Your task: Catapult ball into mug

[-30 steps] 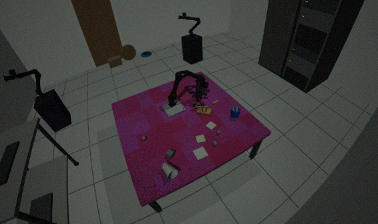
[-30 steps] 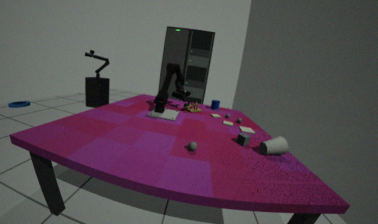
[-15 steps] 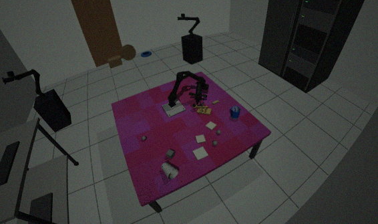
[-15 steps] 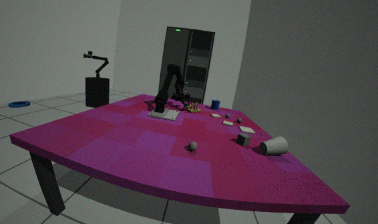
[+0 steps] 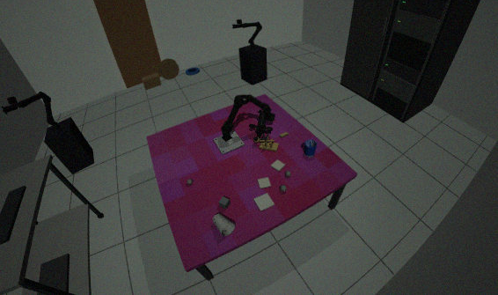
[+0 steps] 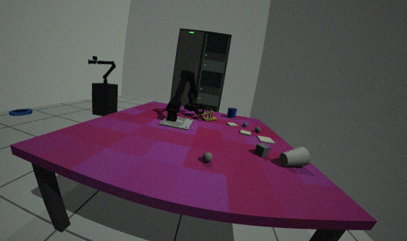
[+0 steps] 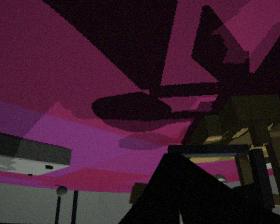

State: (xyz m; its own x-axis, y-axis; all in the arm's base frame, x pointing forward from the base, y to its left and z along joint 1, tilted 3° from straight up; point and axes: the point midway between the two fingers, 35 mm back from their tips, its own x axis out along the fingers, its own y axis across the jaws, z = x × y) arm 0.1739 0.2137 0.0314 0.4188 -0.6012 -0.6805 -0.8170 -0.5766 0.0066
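My gripper tip is now 4 cm to the left of the dark ball, 3 cm below it and 2 cm short of it. The rest, counted from my gripper tip: catapult 6 cm ahead, 2 cm above; then tan block 20 cm to the left, 8 cm ahead, 2 cm below; then blue mug 36 cm ahead, 21 cm to the left.
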